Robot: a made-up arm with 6 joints. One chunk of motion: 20 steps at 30 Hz.
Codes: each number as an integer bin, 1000 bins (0 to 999) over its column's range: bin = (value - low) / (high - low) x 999, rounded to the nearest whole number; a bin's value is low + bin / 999 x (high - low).
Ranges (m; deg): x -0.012..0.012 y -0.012..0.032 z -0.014..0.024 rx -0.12..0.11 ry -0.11..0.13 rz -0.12..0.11
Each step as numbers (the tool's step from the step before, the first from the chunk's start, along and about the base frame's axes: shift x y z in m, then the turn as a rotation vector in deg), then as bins.
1 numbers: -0.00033 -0.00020 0.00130 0.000 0.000 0.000
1 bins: 486 268 402 521 458 521
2 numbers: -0.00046 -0.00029 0.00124 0.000 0.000 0.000
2 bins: 480 266 401 521 458 521
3 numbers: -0.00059 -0.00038 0.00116 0.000 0.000 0.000
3 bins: 475 264 399 521 458 521
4 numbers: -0.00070 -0.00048 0.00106 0.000 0.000 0.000
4 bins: 470 262 396 521 458 521
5 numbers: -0.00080 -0.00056 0.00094 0.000 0.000 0.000
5 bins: 466 260 393 521 458 521
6 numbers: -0.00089 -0.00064 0.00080 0.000 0.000 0.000
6 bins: 462 258 389 521 458 521
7 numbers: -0.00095 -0.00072 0.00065 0.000 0.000 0.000
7 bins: 460 256 385 521 458 521
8 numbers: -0.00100 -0.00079 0.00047 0.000 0.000 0.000
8 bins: 458 255 380 521 458 521
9 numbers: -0.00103 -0.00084 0.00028 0.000 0.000 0.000
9 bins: 457 253 375 521 458 521
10 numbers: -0.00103 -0.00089 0.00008 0.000 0.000 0.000
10 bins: 457 252 370 521 458 521
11 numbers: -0.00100 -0.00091 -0.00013 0.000 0.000 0.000
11 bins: 458 252 365 521 458 521
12 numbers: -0.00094 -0.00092 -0.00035 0.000 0.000 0.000
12 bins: 460 252 359 521 458 521
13 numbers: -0.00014 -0.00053 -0.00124 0.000 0.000 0.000
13 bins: 494 260 335 521 458 521
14 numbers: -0.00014 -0.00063 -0.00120 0.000 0.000 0.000
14 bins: 494 258 337 521 458 521
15 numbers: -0.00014 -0.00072 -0.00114 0.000 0.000 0.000
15 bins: 494 256 338 521 458 521
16 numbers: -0.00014 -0.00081 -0.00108 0.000 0.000 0.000
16 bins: 494 254 340 521 458 521
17 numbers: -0.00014 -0.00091 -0.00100 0.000 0.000 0.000
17 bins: 494 252 342 521 458 521
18 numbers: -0.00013 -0.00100 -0.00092 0.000 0.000 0.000
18 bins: 494 250 344 521 458 521
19 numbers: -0.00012 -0.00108 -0.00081 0.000 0.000 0.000
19 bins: 495 248 347 521 458 521
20 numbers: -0.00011 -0.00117 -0.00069 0.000 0.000 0.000
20 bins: 495 246 350 521 458 521
